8 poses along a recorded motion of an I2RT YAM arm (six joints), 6.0 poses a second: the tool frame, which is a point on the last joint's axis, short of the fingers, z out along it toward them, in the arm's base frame.
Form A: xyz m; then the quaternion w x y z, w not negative.
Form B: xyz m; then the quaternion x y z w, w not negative. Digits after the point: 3 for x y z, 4 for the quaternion.
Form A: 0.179 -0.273 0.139 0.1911 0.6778 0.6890 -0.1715
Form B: 0.179 -0.273 0.139 0.6778 0.6890 -0.1715 0.1911
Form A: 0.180 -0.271 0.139 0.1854 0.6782 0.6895 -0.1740
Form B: 0.180 -0.271 0.139 0.6782 0.6895 -0.1740 0.1854
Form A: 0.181 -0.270 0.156 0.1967 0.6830 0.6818 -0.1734
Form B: 0.181 -0.270 0.156 0.6830 0.6818 -0.1734 0.1967
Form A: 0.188 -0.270 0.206 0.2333 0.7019 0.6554 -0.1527
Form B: 0.188 -0.270 0.206 0.7019 0.6554 -0.1527 0.2333
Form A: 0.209 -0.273 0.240 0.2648 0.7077 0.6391 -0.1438
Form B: 0.209 -0.273 0.240 0.7077 0.6391 -0.1438 0.2648
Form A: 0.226 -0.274 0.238 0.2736 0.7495 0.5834 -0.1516
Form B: 0.226 -0.274 0.238 0.7495 0.5834 -0.1516 0.2736
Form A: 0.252 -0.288 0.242 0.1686 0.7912 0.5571 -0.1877
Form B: 0.252 -0.288 0.242 0.7912 0.5571 -0.1877 0.1686
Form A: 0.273 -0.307 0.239 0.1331 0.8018 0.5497 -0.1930
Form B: 0.273 -0.307 0.239 0.8018 0.5497 -0.1930 0.1331
